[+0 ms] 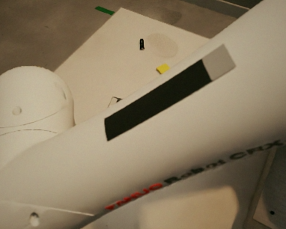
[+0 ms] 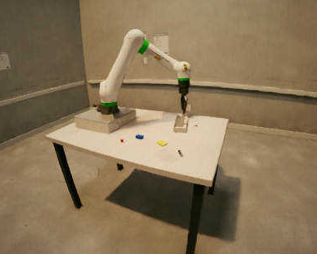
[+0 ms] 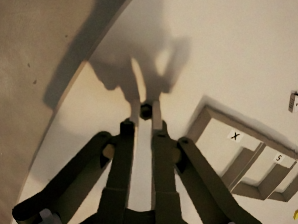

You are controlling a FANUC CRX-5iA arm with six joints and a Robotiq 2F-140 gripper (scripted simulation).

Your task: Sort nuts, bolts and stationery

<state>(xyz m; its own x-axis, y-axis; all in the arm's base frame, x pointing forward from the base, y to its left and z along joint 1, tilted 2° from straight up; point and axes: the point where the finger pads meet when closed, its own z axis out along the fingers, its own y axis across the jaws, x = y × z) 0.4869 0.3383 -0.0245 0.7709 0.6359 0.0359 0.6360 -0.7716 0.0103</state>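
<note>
Right now the pale bin is 180 mm to the right of my hand, 60 mm ahead of it and 20 mm below it. From my hand the other things lie so: yellow pad: 490 mm to the right, 80 mm ahead, 30 mm below; then grey item: 160 mm ahead, 140 mm to the right, 30 mm below; then black nut: 30 mm below.
</note>
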